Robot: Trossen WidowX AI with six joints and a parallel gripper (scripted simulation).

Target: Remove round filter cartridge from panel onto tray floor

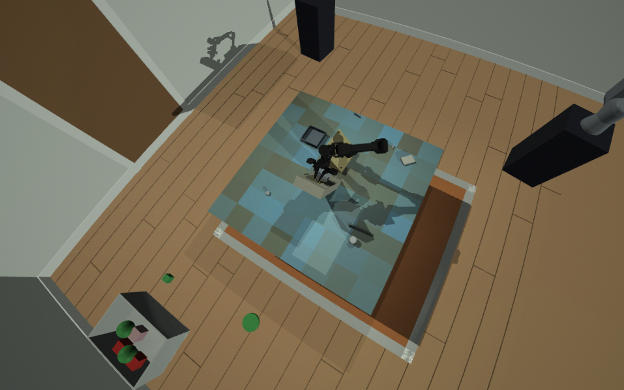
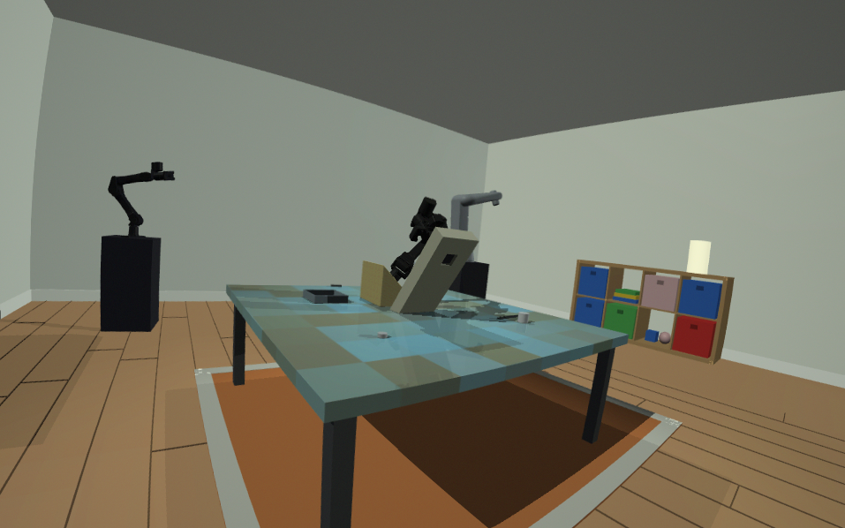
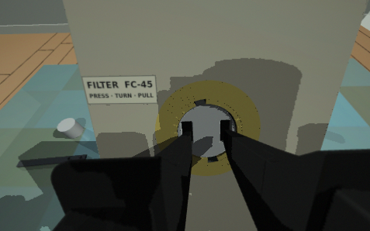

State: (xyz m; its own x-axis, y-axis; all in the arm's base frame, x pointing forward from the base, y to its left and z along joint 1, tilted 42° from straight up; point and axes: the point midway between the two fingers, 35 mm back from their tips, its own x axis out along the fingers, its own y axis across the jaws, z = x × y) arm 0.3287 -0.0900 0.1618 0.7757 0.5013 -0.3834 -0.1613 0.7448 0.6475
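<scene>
Now: the round grey filter cartridge 20 mm ahead of my gripper tip and 10 mm below it. From my gripper tip the other things lie so: service panel (30 mm behind, 90 mm below).
</scene>
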